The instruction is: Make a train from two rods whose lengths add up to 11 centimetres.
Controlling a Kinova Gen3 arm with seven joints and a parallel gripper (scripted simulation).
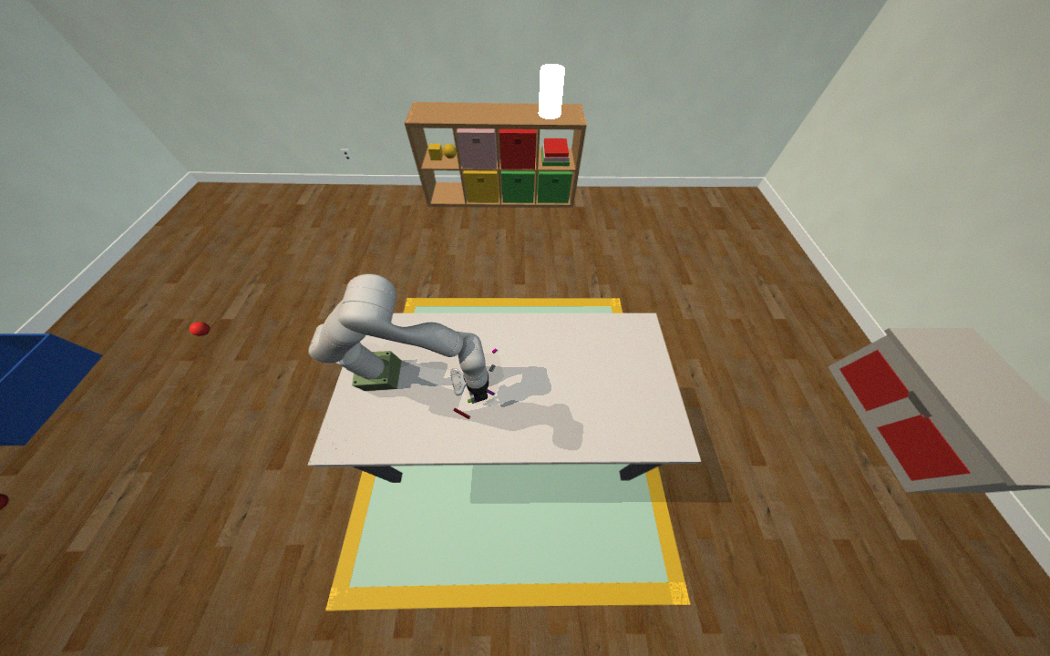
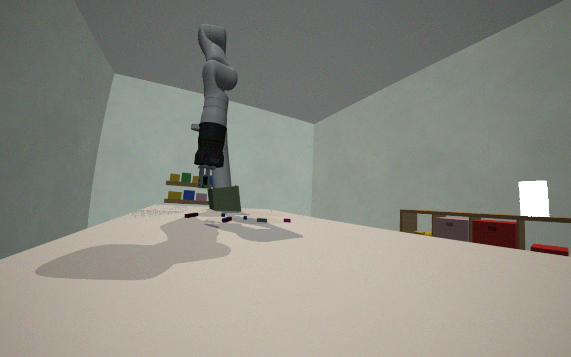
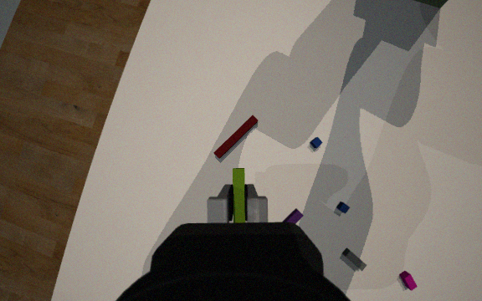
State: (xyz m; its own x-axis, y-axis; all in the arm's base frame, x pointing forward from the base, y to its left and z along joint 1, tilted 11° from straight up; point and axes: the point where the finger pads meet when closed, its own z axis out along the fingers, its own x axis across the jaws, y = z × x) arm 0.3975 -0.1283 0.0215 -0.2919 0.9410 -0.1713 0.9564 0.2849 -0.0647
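Now: hand 14 cm to the right of the small blue rod, 10 cm above it and 1 cm past it. The rest, counted from my hand: lime rod 1 cm below; then purple rod 10 cm below, 7 cm to the left, 4 cm ahead; then red rod 10 cm below, 6 cm behind, 2 cm to the right.
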